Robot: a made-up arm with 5 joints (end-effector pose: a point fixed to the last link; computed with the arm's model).
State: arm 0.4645 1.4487 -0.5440 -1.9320 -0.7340
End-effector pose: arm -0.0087 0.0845 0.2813 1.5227 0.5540 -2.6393
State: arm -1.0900 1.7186 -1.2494 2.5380 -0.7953
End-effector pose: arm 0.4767 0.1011 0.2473 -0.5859 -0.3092 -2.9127
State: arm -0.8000 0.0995 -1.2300 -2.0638 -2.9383
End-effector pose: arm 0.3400 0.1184 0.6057 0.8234 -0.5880 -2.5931
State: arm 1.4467 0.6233 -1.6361 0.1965 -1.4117
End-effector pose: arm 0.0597 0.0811 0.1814 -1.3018 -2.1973 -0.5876
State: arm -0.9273 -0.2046 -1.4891 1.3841 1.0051
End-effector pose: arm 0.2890 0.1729 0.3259 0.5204 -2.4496 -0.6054
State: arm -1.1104 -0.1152 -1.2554 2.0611 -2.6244
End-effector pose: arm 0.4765 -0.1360 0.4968 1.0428 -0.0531 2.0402
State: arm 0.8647 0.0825 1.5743 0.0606 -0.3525
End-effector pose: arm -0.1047 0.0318 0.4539 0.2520 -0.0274 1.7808
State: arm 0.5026 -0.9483 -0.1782 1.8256 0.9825
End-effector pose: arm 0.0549 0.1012 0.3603 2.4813 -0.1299 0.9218
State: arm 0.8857 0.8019 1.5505 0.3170 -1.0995
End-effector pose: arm -0.1318 0.0272 0.4380 0.1990 0.1416 1.5907
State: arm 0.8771 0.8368 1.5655 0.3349 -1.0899
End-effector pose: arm -0.1254 0.0355 0.4430 0.1978 0.2159 1.5720
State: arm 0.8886 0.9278 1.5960 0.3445 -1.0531
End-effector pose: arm -0.1102 0.0448 0.4503 0.2026 0.3896 1.5666
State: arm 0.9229 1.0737 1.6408 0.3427 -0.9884
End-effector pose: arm -0.0867 0.0563 0.4536 0.2073 0.6601 1.5633
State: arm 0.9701 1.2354 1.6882 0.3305 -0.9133
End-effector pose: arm -0.0633 0.0681 0.4467 0.2030 0.9560 1.5464
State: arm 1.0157 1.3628 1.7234 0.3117 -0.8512
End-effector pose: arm -0.0484 0.0748 0.4340 0.1910 1.1848 1.5237
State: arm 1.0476 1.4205 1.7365 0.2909 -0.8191
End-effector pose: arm -0.0440 0.0740 0.4262 0.1818 1.2841 1.5226
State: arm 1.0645 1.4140 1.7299 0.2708 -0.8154
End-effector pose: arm -0.0468 0.0673 0.4267 0.1814 1.2659 1.5517
